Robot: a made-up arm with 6 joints. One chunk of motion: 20 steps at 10 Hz.
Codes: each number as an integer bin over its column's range. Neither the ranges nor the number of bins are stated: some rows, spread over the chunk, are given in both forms.
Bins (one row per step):
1: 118 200 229 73 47 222
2: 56 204 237 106 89 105
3: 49 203 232 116 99 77
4: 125 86 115 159 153 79
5: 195 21 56 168 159 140
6: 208 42 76 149 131 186
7: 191 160 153 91 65 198
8: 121 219 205 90 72 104
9: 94 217 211 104 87 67
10: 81 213 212 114 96 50
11: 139 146 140 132 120 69
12: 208 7 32 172 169 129
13: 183 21 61 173 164 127
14: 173 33 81 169 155 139
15: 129 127 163 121 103 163
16: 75 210 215 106 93 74
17: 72 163 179 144 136 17
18: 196 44 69 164 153 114
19: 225 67 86 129 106 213
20: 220 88 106 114 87 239
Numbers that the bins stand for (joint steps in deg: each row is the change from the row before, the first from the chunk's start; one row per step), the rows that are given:
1: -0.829 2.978 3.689 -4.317 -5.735 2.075
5: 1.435 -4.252 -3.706 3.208 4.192 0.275
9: -1.535 3.665 2.919 -1.862 -2.189 -1.329
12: 1.818 -4.817 -4.732 3.525 5.078 0.033
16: -2.094 3.382 3.090 -1.703 -1.658 -1.175
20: 2.171 -1.545 -1.569 -1.069 -2.189 2.449
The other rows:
2: -2.653 3.140 4.031 -1.703 -2.012 -0.494
3: -2.859 3.100 3.817 -0.911 -1.126 -1.109
4: -0.624 -1.626 -1.184 2.495 3.660 -1.065
6: 1.818 -3.404 -2.851 1.703 1.710 1.285
7: 1.318 1.363 0.440 -2.891 -4.139 1.548
8: -0.741 3.746 2.663 -2.971 -3.519 -0.516
10: -1.918 3.504 2.962 -1.069 -1.392 -1.702
11: -0.212 0.797 -0.116 0.356 0.735 -1.285
13: 1.082 -4.252 -3.493 3.604 4.635 -0.011
14: 0.788 -3.767 -2.638 3.287 3.837 0.253
15: -0.506 0.030 0.867 -0.515 -0.771 0.780
17: -2.182 1.484 1.551 1.307 2.153 -2.427
18: 1.465 -3.323 -3.151 2.891 3.660 -0.296
19: 2.318 -2.394 -2.424 0.119 -0.505 1.878

